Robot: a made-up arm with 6 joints.
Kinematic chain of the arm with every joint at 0, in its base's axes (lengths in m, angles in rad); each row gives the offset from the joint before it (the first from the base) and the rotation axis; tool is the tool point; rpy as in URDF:
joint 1: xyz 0 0 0.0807 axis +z
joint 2: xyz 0 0 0 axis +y
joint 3: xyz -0.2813 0 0.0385 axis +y
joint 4: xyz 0.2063 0 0.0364 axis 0.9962 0 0.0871
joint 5: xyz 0 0 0 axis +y
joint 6: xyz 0.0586 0 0.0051 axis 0.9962 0 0.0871
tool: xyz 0 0 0 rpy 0 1.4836 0
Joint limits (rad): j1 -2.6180..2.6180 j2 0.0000..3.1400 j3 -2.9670..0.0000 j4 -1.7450..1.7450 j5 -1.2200..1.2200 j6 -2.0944..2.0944
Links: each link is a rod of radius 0.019 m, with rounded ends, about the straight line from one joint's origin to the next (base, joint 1, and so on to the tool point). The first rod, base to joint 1, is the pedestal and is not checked.
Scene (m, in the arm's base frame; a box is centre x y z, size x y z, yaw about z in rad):
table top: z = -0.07
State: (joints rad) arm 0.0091 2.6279 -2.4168 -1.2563 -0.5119 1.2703
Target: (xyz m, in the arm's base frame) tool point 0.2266 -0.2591 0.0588
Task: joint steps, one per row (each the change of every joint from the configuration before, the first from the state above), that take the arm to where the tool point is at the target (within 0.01 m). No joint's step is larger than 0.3 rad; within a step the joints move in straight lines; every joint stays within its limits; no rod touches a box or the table.
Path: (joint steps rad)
1: -0.1849 -0.0813 0.2740 -0.0216 0.0247 0.0000
2: -0.1849 -0.0813 0.2740 -0.0216 0.0248 0.0000
3: -0.1850 -0.0812 0.2741 -0.0217 0.0247 0.0000
4: -0.1849 -0.0813 0.2740 -0.0216 0.0247 0.0000
5: -0.1849 -0.0813 0.2740 -0.0216 0.0248 0.0000

